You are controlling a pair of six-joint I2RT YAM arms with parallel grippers.
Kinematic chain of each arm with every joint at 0, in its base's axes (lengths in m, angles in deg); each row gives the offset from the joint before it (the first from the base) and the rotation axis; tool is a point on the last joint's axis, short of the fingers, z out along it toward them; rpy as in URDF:
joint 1: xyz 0 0 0.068 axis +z
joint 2: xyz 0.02 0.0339 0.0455 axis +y
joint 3: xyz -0.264 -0.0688 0 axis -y
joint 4: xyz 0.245 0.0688 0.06 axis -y
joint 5: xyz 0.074 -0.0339 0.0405 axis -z
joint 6: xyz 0.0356 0 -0.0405 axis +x
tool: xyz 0 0 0 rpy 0 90 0
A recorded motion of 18 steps. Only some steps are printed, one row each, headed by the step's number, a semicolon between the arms.
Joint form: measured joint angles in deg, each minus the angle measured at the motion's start. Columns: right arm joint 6, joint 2, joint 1, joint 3, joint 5, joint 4; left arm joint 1, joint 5, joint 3, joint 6, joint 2, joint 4.
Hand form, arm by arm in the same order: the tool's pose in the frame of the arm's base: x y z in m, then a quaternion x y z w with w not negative. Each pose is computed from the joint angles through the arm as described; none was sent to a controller.
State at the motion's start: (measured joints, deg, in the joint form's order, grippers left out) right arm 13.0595 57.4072 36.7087 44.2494 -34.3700 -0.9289; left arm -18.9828 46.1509 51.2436 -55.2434 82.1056 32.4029
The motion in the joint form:
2: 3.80 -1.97 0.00 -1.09 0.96 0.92; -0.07 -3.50 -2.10 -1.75 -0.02 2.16
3: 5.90 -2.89 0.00 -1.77 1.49 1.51; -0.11 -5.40 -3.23 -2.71 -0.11 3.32
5: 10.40 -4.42 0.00 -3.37 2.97 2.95; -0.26 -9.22 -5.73 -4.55 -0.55 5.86
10: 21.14 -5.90 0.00 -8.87 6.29 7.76; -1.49 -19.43 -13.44 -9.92 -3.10 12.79
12: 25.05 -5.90 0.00 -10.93 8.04 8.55; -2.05 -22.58 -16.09 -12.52 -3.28 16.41
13: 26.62 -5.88 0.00 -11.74 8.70 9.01; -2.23 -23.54 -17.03 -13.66 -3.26 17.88
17: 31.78 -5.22 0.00 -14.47 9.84 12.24; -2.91 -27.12 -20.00 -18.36 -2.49 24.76
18: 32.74 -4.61 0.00 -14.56 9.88 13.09; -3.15 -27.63 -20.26 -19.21 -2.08 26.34
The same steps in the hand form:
2: 0.1676 0.1494 0.3154 -0.30619 0.70361 0.47060 0.43556; 0.2965 -0.1279 0.2949 0.03552 0.69881 -0.61113 0.37004
3: 0.1654 0.1474 0.3154 -0.29155 0.70598 0.47722 0.43458; 0.2956 -0.1269 0.2908 0.01854 0.69868 -0.60874 0.37543
5: 0.1621 0.1440 0.3133 -0.25775 0.71296 0.48939 0.43099; 0.2923 -0.1247 0.2830 -0.01375 0.69593 -0.60436 0.38760
10: 0.1597 0.1400 0.2927 -0.17323 0.73570 0.51495 0.40443; 0.2746 -0.1196 0.2638 -0.09599 0.67801 -0.59920 0.41478
12: 0.1599 0.1390 0.2812 -0.13637 0.75072 0.51715 0.38779; 0.2690 -0.1187 0.2563 -0.12354 0.66609 -0.60398 0.41985
13: 0.1600 0.1385 0.2769 -0.12185 0.75541 0.51839 0.38180; 0.2671 -0.1183 0.2536 -0.13327 0.66090 -0.60737 0.42019
17: 0.1611 0.1385 0.2637 -0.08115 0.76221 0.52973 0.36309; 0.2614 -0.1176 0.2464 -0.16698 0.63236 -0.62658 0.42383
18: 0.1625 0.1396 0.2626 -0.07482 0.76211 0.53311 0.35971; 0.2610 -0.1184 0.2460 -0.17017 0.62542 -0.63224 0.42446

